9 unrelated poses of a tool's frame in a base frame.
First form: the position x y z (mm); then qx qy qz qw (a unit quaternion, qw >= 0).
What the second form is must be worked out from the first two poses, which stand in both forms.
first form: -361 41 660 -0.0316 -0.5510 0.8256 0.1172
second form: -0.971 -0.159 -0.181 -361; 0.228 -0.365 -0.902 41; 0.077 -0.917 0.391 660; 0 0 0 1
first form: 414 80 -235 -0.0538 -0.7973 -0.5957 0.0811
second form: -0.981 0.182 -0.065 414; -0.011 0.285 0.959 80; 0.193 0.941 -0.277 -235; 0 0 0 1
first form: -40 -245 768 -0.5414 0.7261 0.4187 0.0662
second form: -0.405 -0.842 -0.357 -40; -0.731 0.063 0.680 -245; -0.549 0.536 -0.641 768; 0 0 0 1
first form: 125 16 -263 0.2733 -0.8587 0.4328 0.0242
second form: -0.849 -0.490 0.195 125; -0.448 0.476 -0.757 16; 0.278 -0.730 -0.624 -263; 0 0 0 1
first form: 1 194 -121 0.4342 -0.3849 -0.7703 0.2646
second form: -0.483 0.073 -0.873 1; -0.742 -0.564 0.363 194; -0.465 0.823 0.327 -121; 0 0 0 1
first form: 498 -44 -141 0.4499 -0.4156 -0.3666 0.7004
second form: 0.386 0.140 -0.912 498; -0.887 0.326 -0.325 -44; 0.252 0.935 0.250 -141; 0 0 0 1
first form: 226 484 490 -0.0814 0.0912 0.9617 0.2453
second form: -0.866 -0.487 -0.112 226; 0.457 -0.863 0.215 484; -0.201 0.135 0.970 490; 0 0 0 1
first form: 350 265 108 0.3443 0.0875 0.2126 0.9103
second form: 0.894 -0.327 0.306 350; 0.447 0.673 -0.590 265; -0.013 0.664 0.748 108; 0 0 0 1
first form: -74 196 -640 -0.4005 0.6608 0.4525 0.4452
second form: -0.283 -0.932 0.226 -74; -0.126 0.270 0.955 196; -0.951 0.241 -0.194 -640; 0 0 0 1
